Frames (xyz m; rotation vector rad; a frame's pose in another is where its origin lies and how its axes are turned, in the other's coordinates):
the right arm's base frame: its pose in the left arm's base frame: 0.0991 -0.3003 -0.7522 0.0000 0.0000 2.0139
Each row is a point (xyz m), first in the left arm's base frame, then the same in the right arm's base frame.
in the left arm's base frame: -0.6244 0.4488 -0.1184
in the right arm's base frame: 0.9870 0.3325 0.6338
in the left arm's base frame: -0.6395 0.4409 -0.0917
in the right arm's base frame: 0.9863 0.3495 0.6605
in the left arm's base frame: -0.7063 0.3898 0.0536
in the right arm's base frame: 0.9688 0.4317 0.8058
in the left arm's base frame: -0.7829 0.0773 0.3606
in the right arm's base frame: 0.7193 0.6349 1.1128
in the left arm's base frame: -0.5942 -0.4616 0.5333
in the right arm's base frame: 0.1515 0.6955 1.2855
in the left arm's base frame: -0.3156 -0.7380 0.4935
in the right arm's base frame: -0.2176 0.5623 1.2457
